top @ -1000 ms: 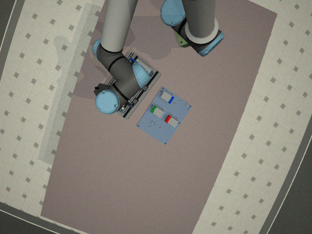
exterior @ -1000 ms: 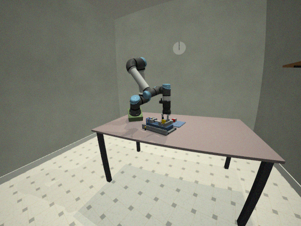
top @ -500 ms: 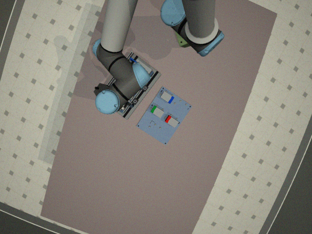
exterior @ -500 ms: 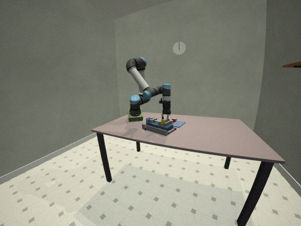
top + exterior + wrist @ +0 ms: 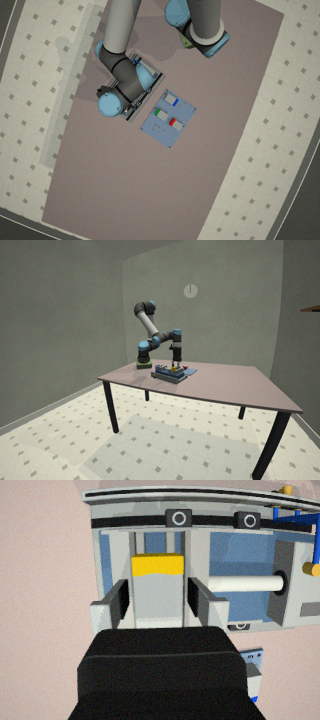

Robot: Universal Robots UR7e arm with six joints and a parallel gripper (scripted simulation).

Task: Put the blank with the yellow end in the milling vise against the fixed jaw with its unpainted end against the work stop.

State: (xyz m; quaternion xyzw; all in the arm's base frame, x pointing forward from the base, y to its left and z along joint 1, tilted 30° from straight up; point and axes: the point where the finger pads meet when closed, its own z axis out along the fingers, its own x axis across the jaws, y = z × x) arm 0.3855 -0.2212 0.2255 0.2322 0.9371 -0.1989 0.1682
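My gripper is now 2 cm above the yellow-ended blank. The rest, counted from my hand: white rod 7 cm behind, 5 cm to the left, 4 cm below; then hosed block 14 cm behind, 9 cm to the left, 4 cm below; then milling vise 8 cm below, 6 cm behind, 4 cm to the left.
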